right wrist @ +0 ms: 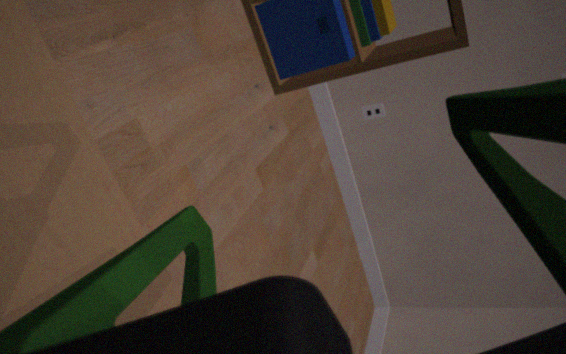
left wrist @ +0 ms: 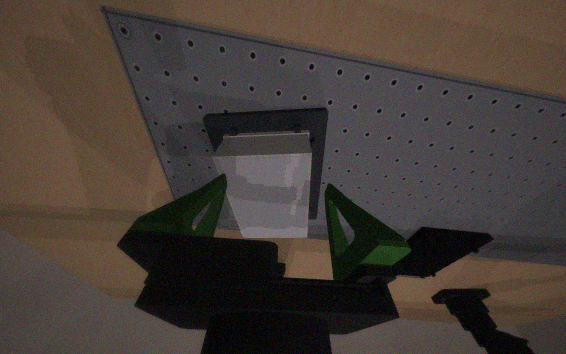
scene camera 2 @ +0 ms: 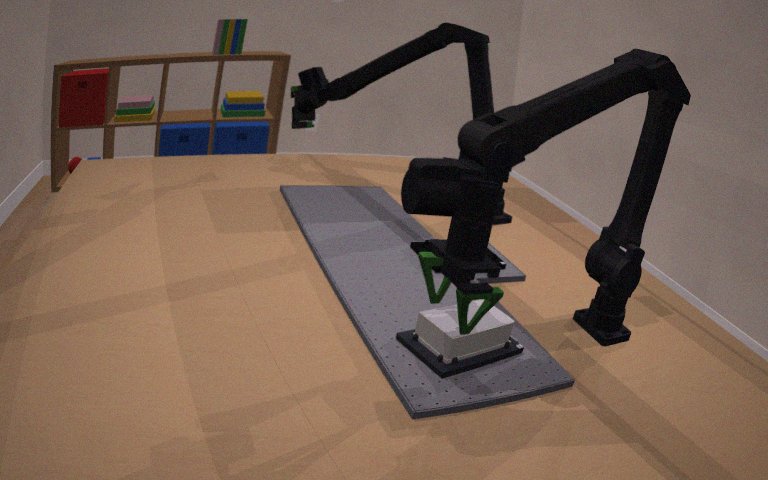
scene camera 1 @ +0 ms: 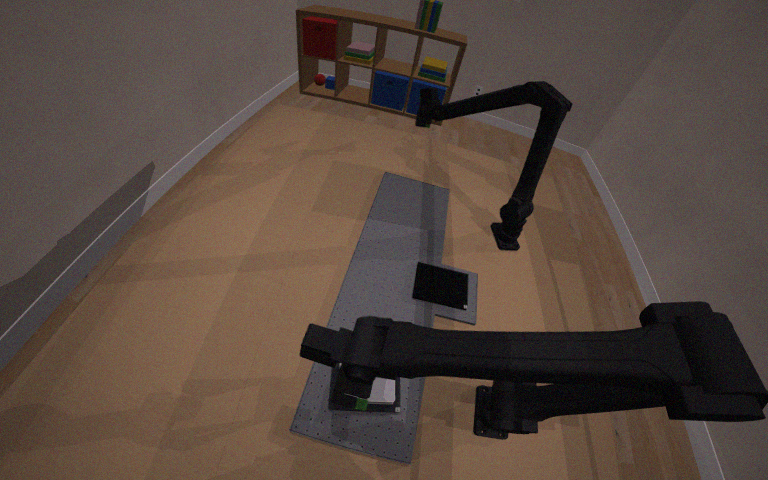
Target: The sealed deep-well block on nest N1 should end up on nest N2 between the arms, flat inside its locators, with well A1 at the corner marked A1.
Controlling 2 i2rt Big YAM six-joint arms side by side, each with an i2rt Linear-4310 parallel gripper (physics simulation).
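Frame: origin at the left arm's base, x right, y ahead, z up, level; centimetres.
Seen in the pictures: left gripper, between the fingertips: (left wrist: 277, 183) (scene camera 2: 449, 318); right gripper, between the fingertips: (right wrist: 319, 169) (scene camera 2: 293, 111); left arm's base, origin of its link: (scene camera 2: 601, 329) (scene camera 1: 490, 412); right arm's base, origin of its link: (left wrist: 457, 293) (scene camera 1: 503, 237).
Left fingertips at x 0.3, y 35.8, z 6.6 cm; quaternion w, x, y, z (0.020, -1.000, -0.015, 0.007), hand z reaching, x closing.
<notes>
Pixels of each thing's top centre, then the offset from my left fingertips to it. Level surfaces: height alone.
- white sealed block, centre of its top: (left wrist: 269, 205) (scene camera 2: 469, 317) (scene camera 1: 367, 381) dx -0.4, dy -3.2, dz +0.1 cm
- black nest N1, centre of its top: (left wrist: 271, 185) (scene camera 2: 464, 335) (scene camera 1: 366, 383) dx -0.4, dy -3.2, dz -3.1 cm
- Black nest N2, centre of its top: (scene camera 2: 460, 248) (left wrist: 431, 263) (scene camera 1: 443, 283) dx +31.7, dy -18.2, dz -3.1 cm
- grey perforated board, height of its surface: dz -5.3 cm
The white sealed block (scene camera 1: 385, 390) (scene camera 2: 481, 342) (left wrist: 270, 215) sits on black nest N1 (scene camera 1: 338, 396) (scene camera 2: 481, 362) (left wrist: 265, 120), which has small dark locators and a white corner mark. My left gripper (scene camera 2: 450, 316) (left wrist: 277, 183) is open, pointing down at the block. Its green fingertips appear on opposite sides of the block, one overlapping its side in scene camera 2; contact cannot be told. Black nest N2 (scene camera 1: 441, 285) (left wrist: 445, 250) holds no block and has a white mark at one corner. My right gripper (scene camera 2: 298, 107) (right wrist: 319, 169) is open and empty, far from both nests. Well A1 cannot be made out.
The grey perforated board (scene camera 1: 373, 249) (scene camera 2: 339, 237) (left wrist: 400, 145) lies under N1 and extends past N2. The left forearm (scene camera 1: 509, 350) crosses above it in scene camera 1. A wooden shelf (scene camera 1: 300, 50) (scene camera 2: 58, 130) with coloured bins stands at the back.
</notes>
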